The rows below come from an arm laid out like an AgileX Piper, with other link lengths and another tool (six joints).
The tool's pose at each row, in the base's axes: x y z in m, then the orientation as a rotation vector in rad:
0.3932, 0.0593, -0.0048, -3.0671, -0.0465, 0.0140
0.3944, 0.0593, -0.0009, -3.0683, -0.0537, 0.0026
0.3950, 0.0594, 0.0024, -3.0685, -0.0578, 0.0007
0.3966, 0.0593, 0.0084, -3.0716, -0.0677, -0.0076
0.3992, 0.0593, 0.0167, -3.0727, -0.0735, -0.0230
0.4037, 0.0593, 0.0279, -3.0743, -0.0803, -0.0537
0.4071, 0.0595, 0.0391, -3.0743, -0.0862, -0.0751
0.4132, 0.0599, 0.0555, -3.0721, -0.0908, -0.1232
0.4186, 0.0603, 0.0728, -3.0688, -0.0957, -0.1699
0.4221, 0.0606, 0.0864, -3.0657, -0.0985, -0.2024
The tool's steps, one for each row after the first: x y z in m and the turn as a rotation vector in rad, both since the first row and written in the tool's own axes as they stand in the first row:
0.0012, -0.0003, -0.0039, -0.0014, 0.0072, -0.0049
0.0017, -0.0006, -0.0072, -0.0017, 0.0084, -0.0077
0.0033, -0.0009, -0.0132, -0.0051, 0.0135, -0.0142
0.0058, -0.0014, -0.0215, -0.0066, 0.0233, -0.0184
0.0102, -0.0021, -0.0327, -0.0091, 0.0431, -0.0235
0.0135, -0.0030, -0.0439, -0.0099, 0.0568, -0.0278
0.0195, -0.0045, -0.0603, -0.0098, 0.0879, -0.0320
0.0248, -0.0060, -0.0776, -0.0093, 0.1182, -0.0364
0.0282, -0.0072, -0.0911, -0.0086, 0.1394, -0.0390

